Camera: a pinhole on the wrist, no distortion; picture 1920 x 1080 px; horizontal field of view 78.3 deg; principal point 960.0 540.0 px. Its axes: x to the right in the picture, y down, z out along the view. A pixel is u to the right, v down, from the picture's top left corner.
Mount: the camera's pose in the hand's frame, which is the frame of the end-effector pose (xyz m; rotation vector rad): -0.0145 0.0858 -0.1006 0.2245 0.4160 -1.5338
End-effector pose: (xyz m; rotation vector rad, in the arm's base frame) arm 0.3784 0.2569 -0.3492 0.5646 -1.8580 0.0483
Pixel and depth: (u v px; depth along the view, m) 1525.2 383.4 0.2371
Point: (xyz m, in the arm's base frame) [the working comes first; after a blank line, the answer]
In the camera's frame: 0.1136 -0.0315 0.2371

0.3637 0.1409 -0.4198
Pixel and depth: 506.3 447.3 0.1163
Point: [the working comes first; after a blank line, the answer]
In the camera's frame: -0.0447 -0.0091 0.1163

0.3270 0.3239 -0.3468
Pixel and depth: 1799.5 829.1 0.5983
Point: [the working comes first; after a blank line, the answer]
In the camera's frame: 0.4260 0.1467 0.5983

0.3182 -0.3660 -0.3927
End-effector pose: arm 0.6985 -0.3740 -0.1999 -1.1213 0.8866 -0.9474
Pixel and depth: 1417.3 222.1 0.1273
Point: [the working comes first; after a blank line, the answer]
In the camera's frame: 0.0494 -0.0343 0.1273

0.6847 -0.3443 -0.1858
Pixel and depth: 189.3 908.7 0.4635
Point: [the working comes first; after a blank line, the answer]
In the camera's frame: -0.3029 0.1449 0.4635

1.1865 -0.3848 -0.3118
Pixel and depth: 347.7 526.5 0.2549
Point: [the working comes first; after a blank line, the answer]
In the camera's frame: -0.1324 -0.0029 0.2549

0.8913 -0.3119 -0.2670
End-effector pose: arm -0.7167 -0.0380 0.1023 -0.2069 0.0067 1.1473
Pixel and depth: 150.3 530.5 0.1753
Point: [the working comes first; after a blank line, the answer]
In the camera's frame: -0.1204 -0.0014 0.1753

-0.8393 0.0361 0.1862
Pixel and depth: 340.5 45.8 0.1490
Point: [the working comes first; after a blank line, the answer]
In the camera's frame: -0.0783 -0.0624 0.1490

-0.8351 -0.0397 0.1653
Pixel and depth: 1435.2 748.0 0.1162
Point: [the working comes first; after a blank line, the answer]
In the camera's frame: 0.0468 0.0205 0.1162

-0.7049 -0.0242 0.0850
